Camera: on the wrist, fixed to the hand. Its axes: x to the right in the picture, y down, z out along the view.
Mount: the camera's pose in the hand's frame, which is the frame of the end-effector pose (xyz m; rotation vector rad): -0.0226 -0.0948 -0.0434 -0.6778 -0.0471 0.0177
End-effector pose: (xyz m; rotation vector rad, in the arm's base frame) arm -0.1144 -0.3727 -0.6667 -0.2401 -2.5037 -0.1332
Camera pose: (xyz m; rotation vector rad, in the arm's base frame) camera -0.0908 -0.4752 -0.6487 -0.5393 -2.4164 -0.9791
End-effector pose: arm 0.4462 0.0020 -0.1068 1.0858 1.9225 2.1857
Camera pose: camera 0.4023 -0.0234 -0.2007 0.9972 0.9994 2.4863
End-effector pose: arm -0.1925 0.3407 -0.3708 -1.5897 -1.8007 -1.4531
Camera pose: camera -0.2839 0.3062 -0.4136 1.8366 1.3050 2.0760
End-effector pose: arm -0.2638 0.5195 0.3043 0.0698 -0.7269 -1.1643
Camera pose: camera -0.3210 0.4854 0.2209 -0.5314 -0.3423 -1.3448
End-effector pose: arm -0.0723 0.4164 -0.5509 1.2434 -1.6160 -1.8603
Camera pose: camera -0.0009 0.4331 -0.6284 0.8779 -0.8687 -2.1665
